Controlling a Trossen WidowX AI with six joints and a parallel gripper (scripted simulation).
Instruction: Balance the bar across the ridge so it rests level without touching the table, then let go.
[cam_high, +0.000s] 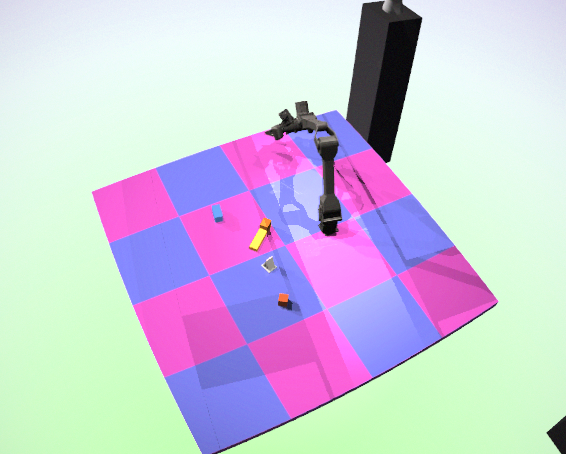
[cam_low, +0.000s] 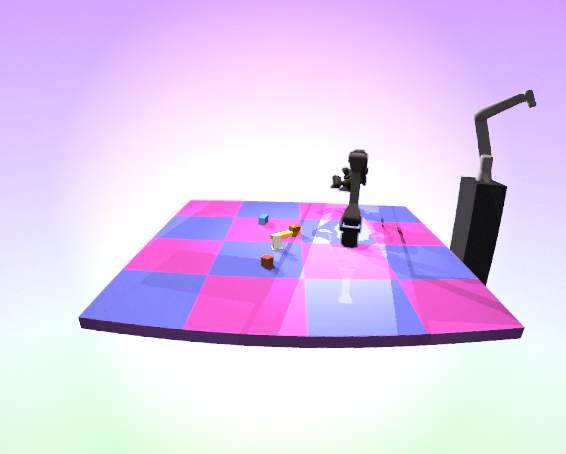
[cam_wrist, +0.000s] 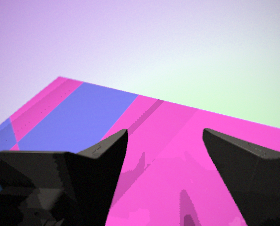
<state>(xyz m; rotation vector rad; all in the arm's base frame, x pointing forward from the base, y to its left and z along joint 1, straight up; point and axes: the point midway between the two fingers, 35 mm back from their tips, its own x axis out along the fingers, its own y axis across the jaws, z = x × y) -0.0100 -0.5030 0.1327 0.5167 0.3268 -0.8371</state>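
Right now my gripper tip is 240 mm short of the orange bar, 430 mm to the right of it and 100 mm above it. Also, from my gripper tip: blue block 370 mm ahead, 270 mm to the left, 100 mm below; then orange cube 320 mm ahead, 750 mm to the left, 100 mm below.
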